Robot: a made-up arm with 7 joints.
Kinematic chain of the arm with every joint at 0, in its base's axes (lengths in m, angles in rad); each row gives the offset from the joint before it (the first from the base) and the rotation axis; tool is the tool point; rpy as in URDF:
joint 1: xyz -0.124 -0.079 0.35 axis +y
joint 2: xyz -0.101 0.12 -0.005 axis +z
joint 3: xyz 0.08 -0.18 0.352 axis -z
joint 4: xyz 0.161 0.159 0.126 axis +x
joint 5: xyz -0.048 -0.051 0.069 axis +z
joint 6: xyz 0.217 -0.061 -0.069 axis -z
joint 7: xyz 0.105 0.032 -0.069 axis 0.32 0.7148 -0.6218
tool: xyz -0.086 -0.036 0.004 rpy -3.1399 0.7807 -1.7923
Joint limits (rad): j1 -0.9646..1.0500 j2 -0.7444..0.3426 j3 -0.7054..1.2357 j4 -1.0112..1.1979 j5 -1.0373..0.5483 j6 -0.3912..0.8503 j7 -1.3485..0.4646
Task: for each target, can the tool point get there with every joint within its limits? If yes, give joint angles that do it. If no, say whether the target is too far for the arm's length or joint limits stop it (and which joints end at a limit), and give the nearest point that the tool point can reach.
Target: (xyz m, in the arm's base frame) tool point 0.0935 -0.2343 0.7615
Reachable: yes | joints -0.1142 -0.3473 0.1285 0.4124 0.0241 -0.0561 0.2095
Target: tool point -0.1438 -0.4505 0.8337
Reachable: yes | joints -0.2442 -0.5681 0.4811 -0.8207 0.2207 -0.0479 -0.3165
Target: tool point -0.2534 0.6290 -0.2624
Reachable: no: joint limits stop it (at a limit: joint 1, joint 2, joint 4, joint 7) | nearest point 0.1304 0.2141 0.2405 | short by 0.757 m
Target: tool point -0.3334 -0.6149 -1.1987
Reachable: no: too far | nearest point -0.4964 -0.3599 0.1843 | short by 1.416 m
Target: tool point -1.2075 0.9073 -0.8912
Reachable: no: too far | nearest point -0.7048 -0.1835 0.2429 | short by 1.652 m
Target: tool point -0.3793 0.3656 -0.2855
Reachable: no: joint limits stop it (at a limit: joint 1, joint 2, joint 4, joint 7) | nearest point 0.0873 0.1214 0.2167 | short by 0.728 m
